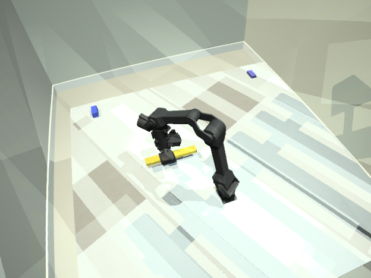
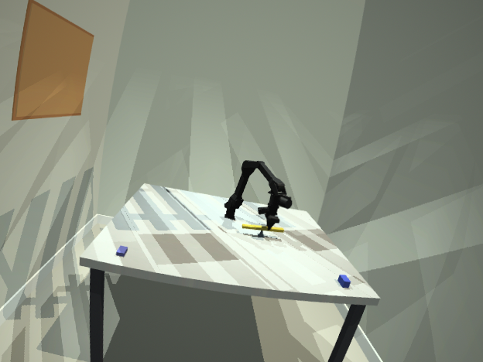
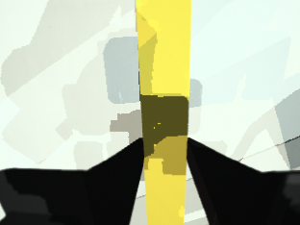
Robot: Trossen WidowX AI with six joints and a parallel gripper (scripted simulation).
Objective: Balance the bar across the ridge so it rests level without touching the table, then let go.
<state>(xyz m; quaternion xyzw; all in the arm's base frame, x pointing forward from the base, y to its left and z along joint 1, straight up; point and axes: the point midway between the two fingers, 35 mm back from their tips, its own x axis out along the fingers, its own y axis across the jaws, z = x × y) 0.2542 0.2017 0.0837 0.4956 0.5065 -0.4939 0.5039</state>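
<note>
Now: the bar 3 cm to the right of my gripper tip.
</note>
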